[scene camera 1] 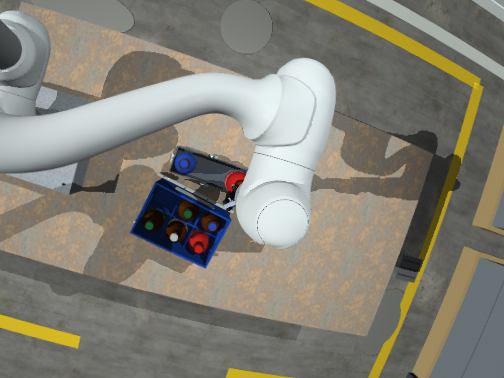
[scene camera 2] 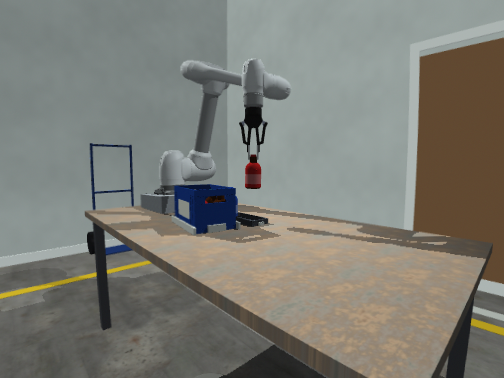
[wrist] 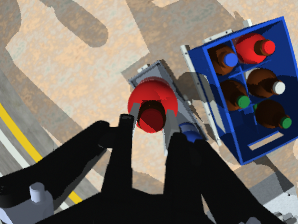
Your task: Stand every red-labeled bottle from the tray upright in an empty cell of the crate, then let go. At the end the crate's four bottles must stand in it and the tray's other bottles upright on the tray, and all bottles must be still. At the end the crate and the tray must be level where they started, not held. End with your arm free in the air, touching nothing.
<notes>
I see my gripper, a blue crate and a dark tray.
</notes>
